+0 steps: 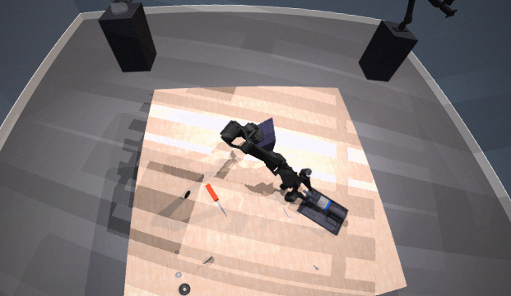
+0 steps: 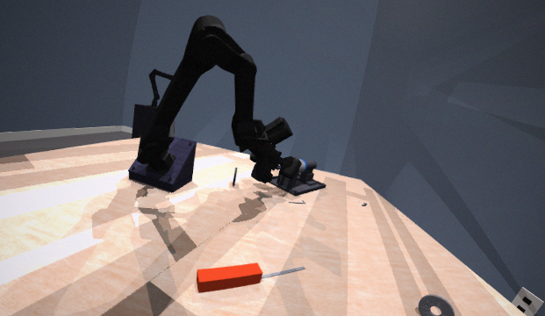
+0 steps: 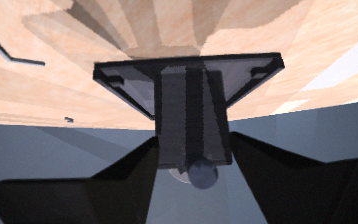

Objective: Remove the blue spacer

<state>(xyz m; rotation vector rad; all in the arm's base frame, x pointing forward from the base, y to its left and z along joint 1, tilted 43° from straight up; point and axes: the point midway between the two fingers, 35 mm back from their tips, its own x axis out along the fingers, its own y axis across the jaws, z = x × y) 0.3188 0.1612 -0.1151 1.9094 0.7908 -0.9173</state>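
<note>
Now: gripper tip 40 mm to the right of the pale spacer, 30 mm short of it and 20 mm below it. From my gripper tip the other things lie so: blue spacer: 80 mm to the left, 60 mm ahead, 20 mm above; then allen key: 100 mm to the right, 70 mm ahead, 60 mm below.
</note>
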